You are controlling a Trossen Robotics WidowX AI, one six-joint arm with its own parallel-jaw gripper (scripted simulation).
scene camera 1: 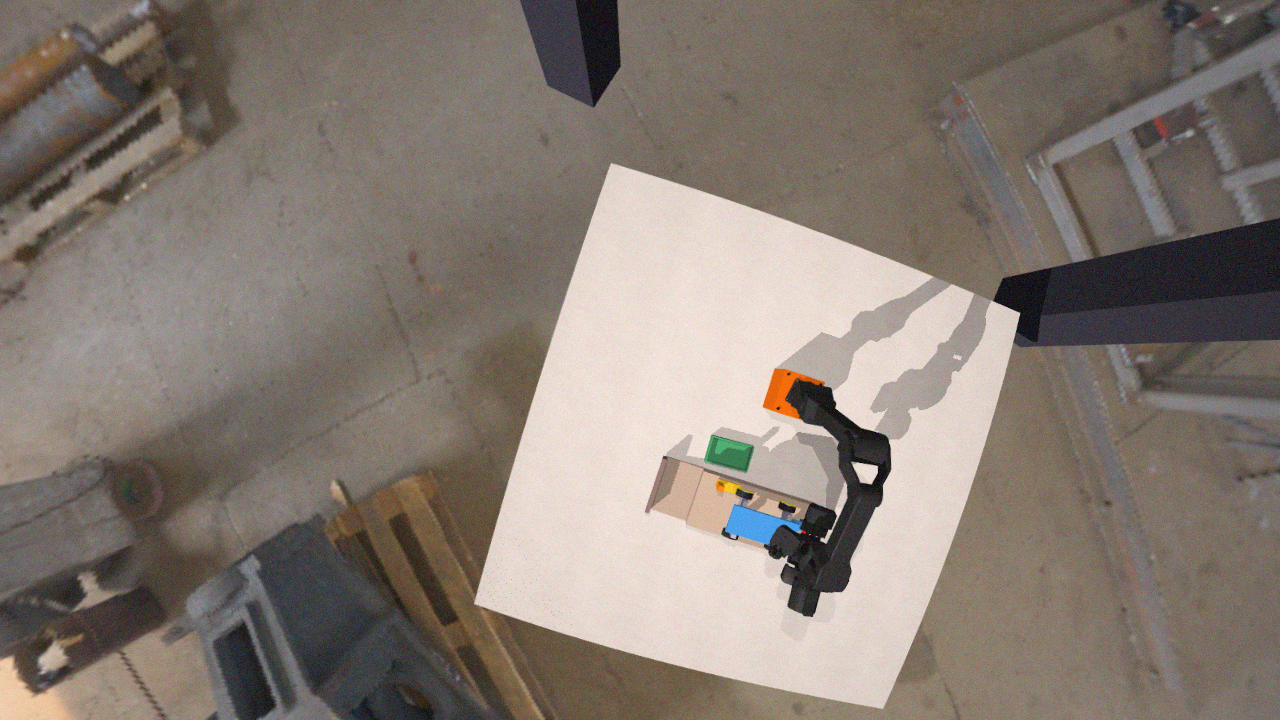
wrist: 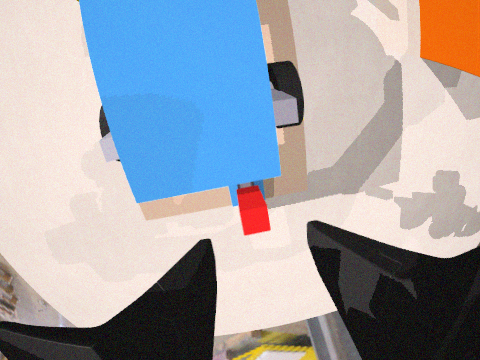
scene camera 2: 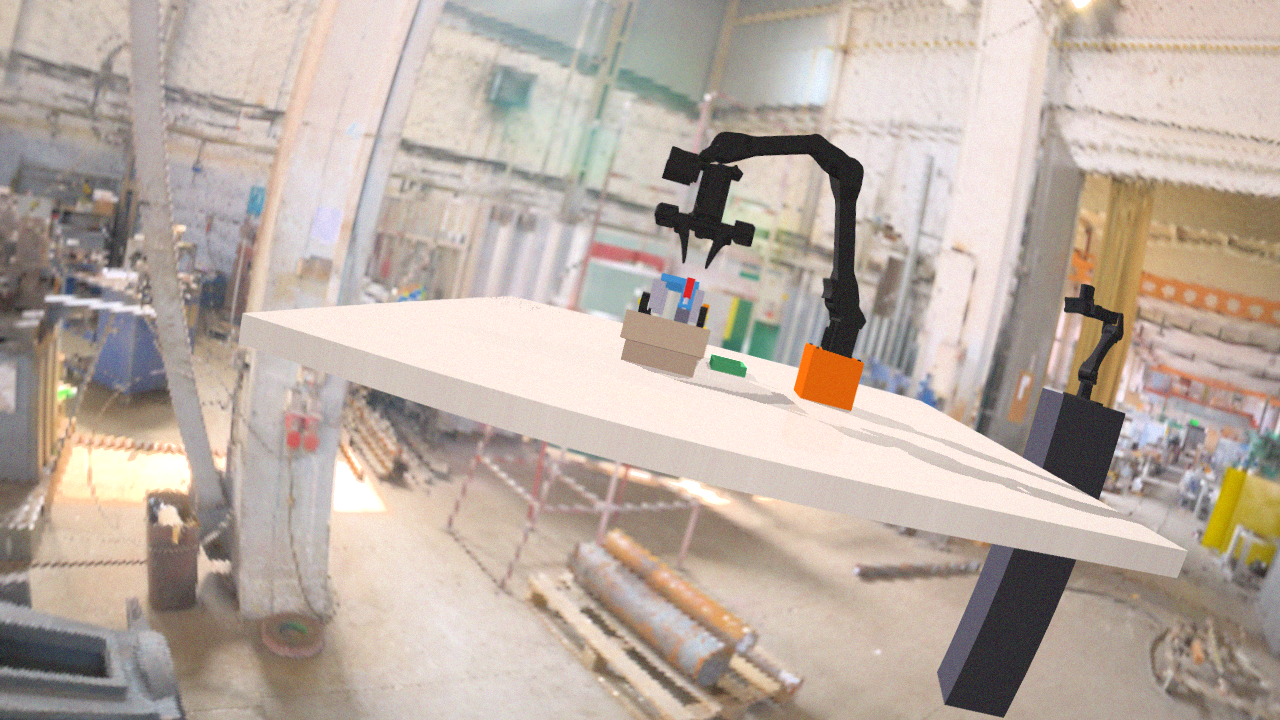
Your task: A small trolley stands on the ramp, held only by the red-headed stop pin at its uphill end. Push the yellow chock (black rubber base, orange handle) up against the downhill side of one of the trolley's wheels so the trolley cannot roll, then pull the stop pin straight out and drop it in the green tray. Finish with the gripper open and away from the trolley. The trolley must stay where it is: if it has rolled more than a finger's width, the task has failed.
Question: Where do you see a blue trolley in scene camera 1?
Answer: At 758, 526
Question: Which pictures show my gripper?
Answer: Scene camera 1, the wrist view and scene camera 2: all of them.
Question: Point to a tan ramp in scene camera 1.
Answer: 679, 481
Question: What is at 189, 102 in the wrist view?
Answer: A blue trolley.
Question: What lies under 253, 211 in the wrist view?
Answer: A red-headed stop pin.
